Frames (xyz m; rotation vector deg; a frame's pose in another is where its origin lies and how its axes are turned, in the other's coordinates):
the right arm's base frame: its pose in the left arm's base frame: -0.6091 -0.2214 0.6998 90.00 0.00 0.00
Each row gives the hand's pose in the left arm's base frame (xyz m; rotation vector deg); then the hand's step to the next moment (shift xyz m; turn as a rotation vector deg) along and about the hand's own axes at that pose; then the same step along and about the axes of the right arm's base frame.
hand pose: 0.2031 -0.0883 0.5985 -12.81 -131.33 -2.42
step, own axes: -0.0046 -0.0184 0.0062 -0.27 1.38 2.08
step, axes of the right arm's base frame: -0.0048 -0.0068 0.0181 -1.12 -1.65 -1.53
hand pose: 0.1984 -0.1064 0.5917 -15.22 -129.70 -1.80
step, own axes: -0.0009 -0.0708 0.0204 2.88 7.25 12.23
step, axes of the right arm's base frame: -0.0290 -0.0093 0.0671 -9.54 -6.25 -8.96
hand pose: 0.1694 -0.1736 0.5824 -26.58 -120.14 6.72
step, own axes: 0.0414 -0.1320 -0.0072 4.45 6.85 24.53
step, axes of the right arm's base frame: -0.0506 0.0716 0.1072 -20.65 -11.58 -10.38
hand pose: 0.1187 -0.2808 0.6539 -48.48 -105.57 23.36
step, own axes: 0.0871 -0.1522 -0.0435 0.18 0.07 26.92
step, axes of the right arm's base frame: -0.0364 0.1703 0.0482 -24.30 -11.22 -2.87
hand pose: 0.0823 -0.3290 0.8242 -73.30 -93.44 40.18
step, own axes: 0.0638 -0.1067 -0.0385 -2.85 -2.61 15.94
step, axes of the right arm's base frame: -0.0132 0.1270 -0.0249 -15.40 -5.30 1.90
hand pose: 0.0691 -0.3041 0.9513 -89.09 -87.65 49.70
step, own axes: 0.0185 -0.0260 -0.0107 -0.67 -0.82 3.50
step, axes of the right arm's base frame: -0.0020 0.0288 -0.0172 -3.50 -0.95 0.47
